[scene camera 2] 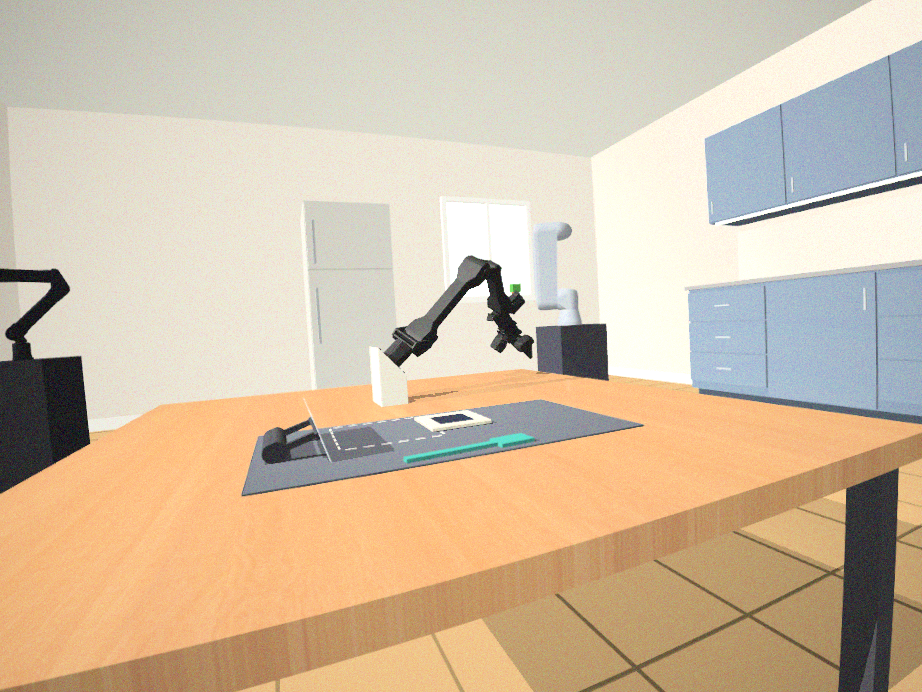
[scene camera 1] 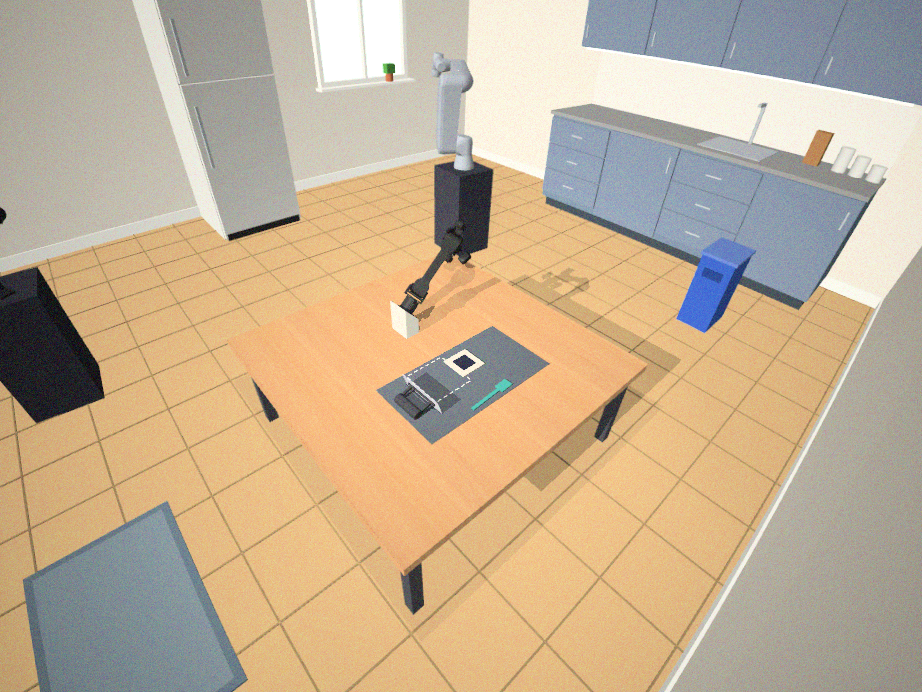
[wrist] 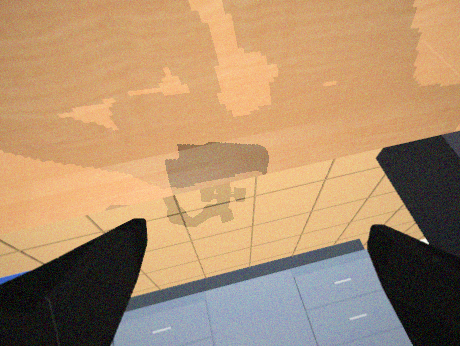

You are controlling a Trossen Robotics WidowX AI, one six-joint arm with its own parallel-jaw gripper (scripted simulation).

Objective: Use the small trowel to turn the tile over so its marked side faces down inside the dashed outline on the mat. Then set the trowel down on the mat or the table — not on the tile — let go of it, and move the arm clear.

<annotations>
One and the same spot on a grey mat: (scene camera 1: 504,358) is (scene camera 2: 540,419).
</annotations>
